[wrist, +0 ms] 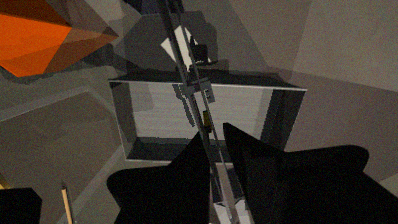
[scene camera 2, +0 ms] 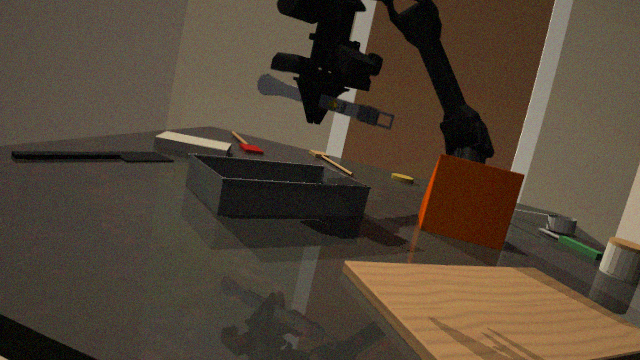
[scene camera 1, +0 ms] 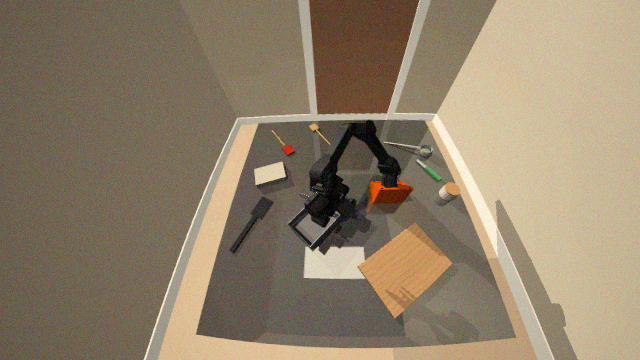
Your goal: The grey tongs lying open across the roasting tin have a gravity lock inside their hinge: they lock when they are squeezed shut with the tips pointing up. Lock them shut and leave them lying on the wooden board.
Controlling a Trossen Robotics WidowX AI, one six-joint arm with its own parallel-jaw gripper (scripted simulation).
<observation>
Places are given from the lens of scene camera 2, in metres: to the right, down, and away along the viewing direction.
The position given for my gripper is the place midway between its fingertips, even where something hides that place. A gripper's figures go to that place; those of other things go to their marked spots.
my gripper (scene camera 2: 313, 123): -0.01, -0.10, 0.74
black spatula (scene camera 2: 126, 156): -0.40, -0.05, 0.88
</observation>
